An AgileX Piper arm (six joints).
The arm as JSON. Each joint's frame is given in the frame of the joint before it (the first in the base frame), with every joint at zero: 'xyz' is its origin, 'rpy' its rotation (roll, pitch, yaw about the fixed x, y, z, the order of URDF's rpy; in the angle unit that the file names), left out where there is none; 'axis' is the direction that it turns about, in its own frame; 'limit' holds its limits. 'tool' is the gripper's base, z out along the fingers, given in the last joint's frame.
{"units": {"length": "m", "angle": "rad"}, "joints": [
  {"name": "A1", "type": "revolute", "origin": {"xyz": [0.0, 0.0, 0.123], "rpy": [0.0, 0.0, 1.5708]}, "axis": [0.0, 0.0, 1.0], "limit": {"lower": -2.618, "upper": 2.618}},
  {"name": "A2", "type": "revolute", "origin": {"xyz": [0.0, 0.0, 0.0], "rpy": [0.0, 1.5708, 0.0]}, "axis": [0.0, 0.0, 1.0], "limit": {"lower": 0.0, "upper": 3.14}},
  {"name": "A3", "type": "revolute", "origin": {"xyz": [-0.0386, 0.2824, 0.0], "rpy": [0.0, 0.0, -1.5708]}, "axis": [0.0, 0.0, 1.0], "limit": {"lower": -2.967, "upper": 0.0}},
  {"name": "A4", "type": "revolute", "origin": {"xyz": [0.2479, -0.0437, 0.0], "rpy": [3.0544, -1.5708, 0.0]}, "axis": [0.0, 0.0, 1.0], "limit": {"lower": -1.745, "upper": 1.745}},
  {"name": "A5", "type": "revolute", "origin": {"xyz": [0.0, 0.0, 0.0], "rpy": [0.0, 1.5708, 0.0]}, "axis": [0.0, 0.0, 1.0], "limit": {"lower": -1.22, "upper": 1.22}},
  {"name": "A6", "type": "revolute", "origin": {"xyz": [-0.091, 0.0, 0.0], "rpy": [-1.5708, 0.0, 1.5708]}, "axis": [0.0, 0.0, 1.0], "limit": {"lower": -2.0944, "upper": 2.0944}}
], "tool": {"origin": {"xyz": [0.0, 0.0, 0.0], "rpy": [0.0, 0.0, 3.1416]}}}
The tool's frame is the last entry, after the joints.
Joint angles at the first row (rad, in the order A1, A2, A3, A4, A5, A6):
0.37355 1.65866 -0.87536 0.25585 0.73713 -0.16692
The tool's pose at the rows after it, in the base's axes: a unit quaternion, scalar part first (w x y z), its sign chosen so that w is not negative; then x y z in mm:
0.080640 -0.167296 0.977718 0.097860 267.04 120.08 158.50
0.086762 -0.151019 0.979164 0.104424 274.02 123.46 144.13
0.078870 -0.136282 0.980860 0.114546 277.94 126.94 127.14
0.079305 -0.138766 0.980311 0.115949 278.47 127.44 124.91
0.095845 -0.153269 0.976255 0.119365 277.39 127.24 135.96
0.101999 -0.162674 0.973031 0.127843 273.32 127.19 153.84
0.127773 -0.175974 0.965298 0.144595 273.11 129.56 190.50
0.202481 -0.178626 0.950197 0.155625 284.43 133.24 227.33
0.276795 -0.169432 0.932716 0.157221 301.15 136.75 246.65
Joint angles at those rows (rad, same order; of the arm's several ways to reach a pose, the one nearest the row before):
0.37354 1.69673 -0.87521 0.26241 0.65339 -0.15961
0.37354 1.74998 -0.87518 0.30137 0.58659 -0.16775
0.37355 1.80934 -0.87349 0.36514 0.54185 -0.19951
0.37355 1.81698 -0.87290 0.37647 0.53408 -0.21567
0.37356 1.77954 -0.87125 0.37812 0.53873 -0.24320
0.37354 1.72285 -0.87832 0.37813 0.58960 -0.24984
0.37355 1.63689 -0.93121 0.37812 0.67371 -0.25114
0.37355 1.58169 -1.00514 0.37812 0.64711 -0.25114
0.37356 1.58122 -1.05901 0.37810 0.54506 -0.25111

